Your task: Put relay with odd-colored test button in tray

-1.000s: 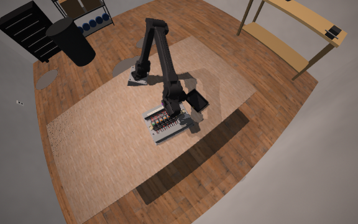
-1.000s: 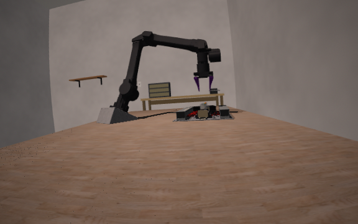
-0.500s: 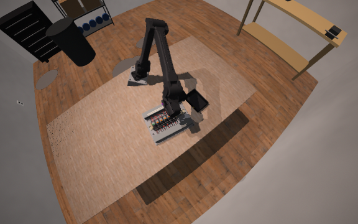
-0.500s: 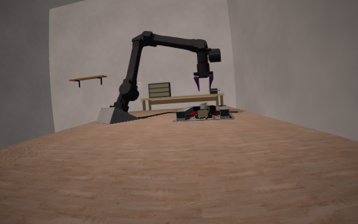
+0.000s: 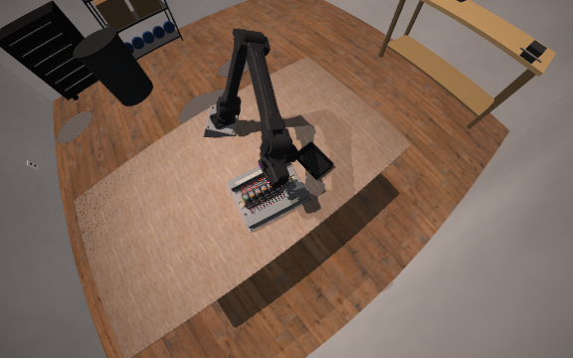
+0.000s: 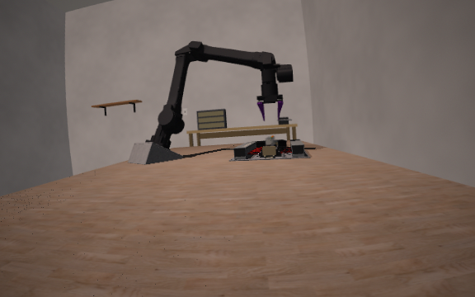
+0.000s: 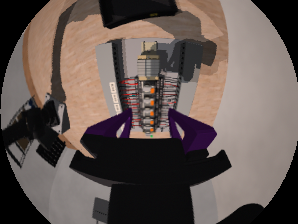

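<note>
The relay is 20 mm behind my hand, 140 mm to the right of it and 90 mm below it. Round my hand: grey panel (10 mm behind, 40 mm to the right, 140 mm below); then black tray (10 mm behind, 230 mm to the left, 120 mm below).
</note>
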